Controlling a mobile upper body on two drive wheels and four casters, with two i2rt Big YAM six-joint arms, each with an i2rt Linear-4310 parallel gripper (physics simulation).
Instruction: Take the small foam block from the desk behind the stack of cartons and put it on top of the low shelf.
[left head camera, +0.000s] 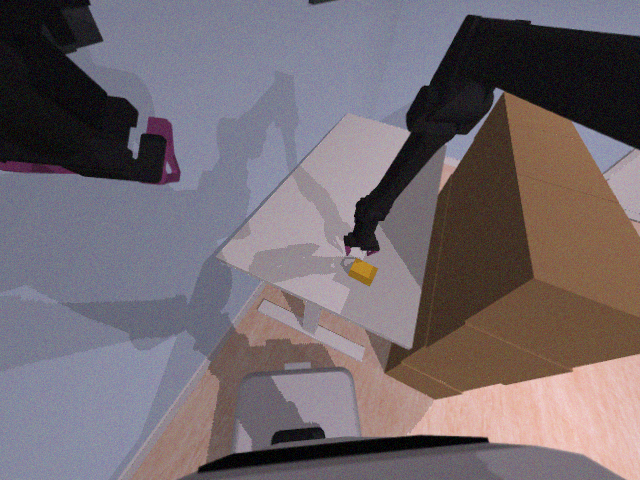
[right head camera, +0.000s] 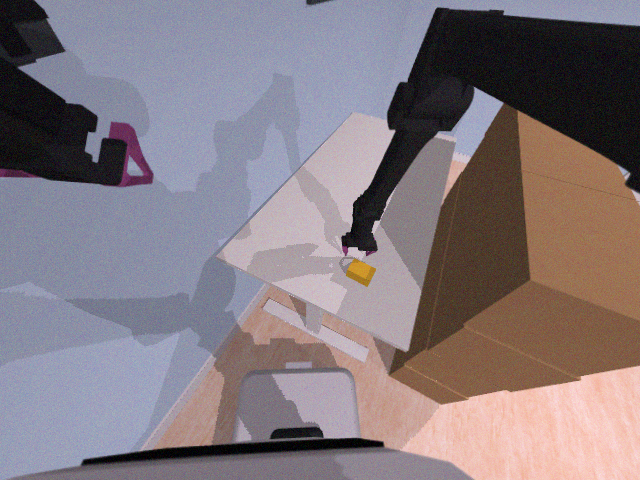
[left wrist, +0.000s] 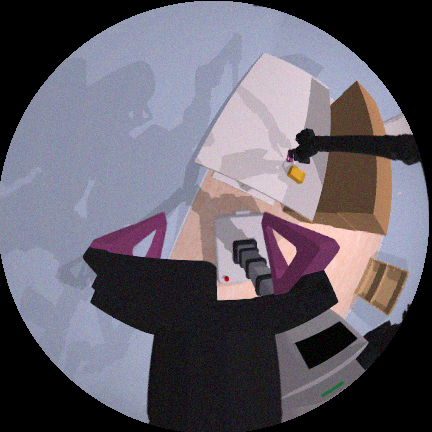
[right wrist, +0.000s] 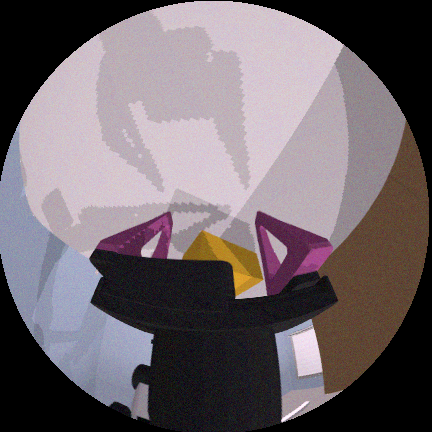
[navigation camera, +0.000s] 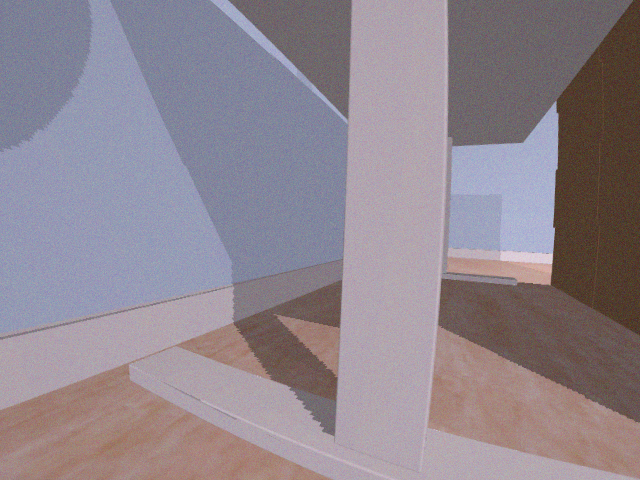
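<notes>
The small yellow-orange foam block lies on the pale desk, beside the tall brown stack of cartons. My right gripper is open and empty above the desk, close to the block. In the right wrist view its black body hides part of the block. My left gripper is open and empty, off to the left of the desk. A small tan compartment unit, possibly the low shelf, shows in the left wrist view.
In the navigation camera a white desk leg stands close in front on its long foot, and the cartons rise at the right. A blue wall runs along the left. The robot's grey base is near the desk's front edge.
</notes>
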